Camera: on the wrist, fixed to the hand. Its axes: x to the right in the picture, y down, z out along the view.
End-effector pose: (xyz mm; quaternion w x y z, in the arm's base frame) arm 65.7 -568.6 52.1 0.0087 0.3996 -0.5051 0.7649
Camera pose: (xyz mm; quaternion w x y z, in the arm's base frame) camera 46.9 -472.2 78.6 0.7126 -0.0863 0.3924 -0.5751
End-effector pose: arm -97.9 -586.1 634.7 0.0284 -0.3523 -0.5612 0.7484
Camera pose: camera -66.8 -500.5 680.2 0.4923 0.4498 -0.0605 -0.7427
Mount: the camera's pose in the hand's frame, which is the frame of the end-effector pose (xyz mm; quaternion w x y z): -8.4 -59.7 -82.0 0.6664 0.2759 -0.1996 0.6633
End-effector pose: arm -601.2 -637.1 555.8 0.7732 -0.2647 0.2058 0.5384
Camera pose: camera -550.5 -711.6 508.5 0.2722 0.2809 0.3069 0.8676
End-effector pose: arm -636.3 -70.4 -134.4 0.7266 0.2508 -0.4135 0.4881
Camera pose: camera -553.9 -35.4 -182.8 0.0087 0.1907 -0.4523 0.8712
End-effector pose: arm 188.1 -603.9 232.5 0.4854 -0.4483 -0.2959 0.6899
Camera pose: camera 287.6 -592.8 250.9 0.0695 0.2234 -0.1936 -0.9528
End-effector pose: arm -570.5 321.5 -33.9 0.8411 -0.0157 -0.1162 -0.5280
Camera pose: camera -612.6 290.3 -121.2 0.8919 0.0391 -0.3806 0.2412
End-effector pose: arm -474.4 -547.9 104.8 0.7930 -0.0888 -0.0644 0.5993
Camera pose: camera -403.5 -577.1 37.8 0.1426 0.2365 0.0230 0.9608
